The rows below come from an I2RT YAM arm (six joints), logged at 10 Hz.
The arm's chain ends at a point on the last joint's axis. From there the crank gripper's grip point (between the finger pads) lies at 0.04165 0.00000 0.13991 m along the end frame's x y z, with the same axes.
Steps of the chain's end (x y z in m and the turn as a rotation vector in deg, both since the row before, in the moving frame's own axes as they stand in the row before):
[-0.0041 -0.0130 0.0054 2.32 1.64 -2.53]
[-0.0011 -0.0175 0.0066 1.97 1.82 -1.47]
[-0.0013 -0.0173 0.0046 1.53 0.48 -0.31]
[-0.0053 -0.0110 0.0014 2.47 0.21 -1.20]
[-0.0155 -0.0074 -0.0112 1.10 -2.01 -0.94]
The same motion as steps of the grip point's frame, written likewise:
[-0.0003 -0.0206 0.0040 2.32 1.64 -2.53]
[0.0032 -0.0234 0.0051 1.97 1.82 -1.47]
[-0.0001 -0.0213 0.0042 1.53 0.48 -0.31]
[-0.0049 -0.0179 0.0011 2.47 0.21 -1.20]
[-0.0205 -0.0107 -0.0099 1.10 -2.01 -0.94]

